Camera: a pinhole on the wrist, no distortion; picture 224 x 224 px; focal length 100.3 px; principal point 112.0 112.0 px. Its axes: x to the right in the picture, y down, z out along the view. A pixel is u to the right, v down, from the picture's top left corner.
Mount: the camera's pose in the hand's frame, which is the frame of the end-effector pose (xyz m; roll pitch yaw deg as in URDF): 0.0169 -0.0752 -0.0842 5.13 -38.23 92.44
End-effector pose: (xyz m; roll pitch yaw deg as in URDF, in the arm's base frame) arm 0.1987 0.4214 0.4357 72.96 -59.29 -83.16
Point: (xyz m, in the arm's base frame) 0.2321 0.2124 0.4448
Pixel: 42.3 10.7
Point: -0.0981 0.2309 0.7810
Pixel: 187.2 14.6
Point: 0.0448 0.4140 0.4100
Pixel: 216.2 148.6
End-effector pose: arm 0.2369 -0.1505 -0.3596 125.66 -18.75 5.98
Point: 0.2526 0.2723 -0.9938
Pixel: 15.4 161.9
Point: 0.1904 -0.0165 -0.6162
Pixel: 68.5 195.0
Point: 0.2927 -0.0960 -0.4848
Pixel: 131.1 122.5
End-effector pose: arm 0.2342 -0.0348 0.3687 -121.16 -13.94 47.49
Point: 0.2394 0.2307 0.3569
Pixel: 202.5 35.5
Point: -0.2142 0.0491 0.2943
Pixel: 161.5 195.6
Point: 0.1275 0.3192 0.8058
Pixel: 54.6 58.6
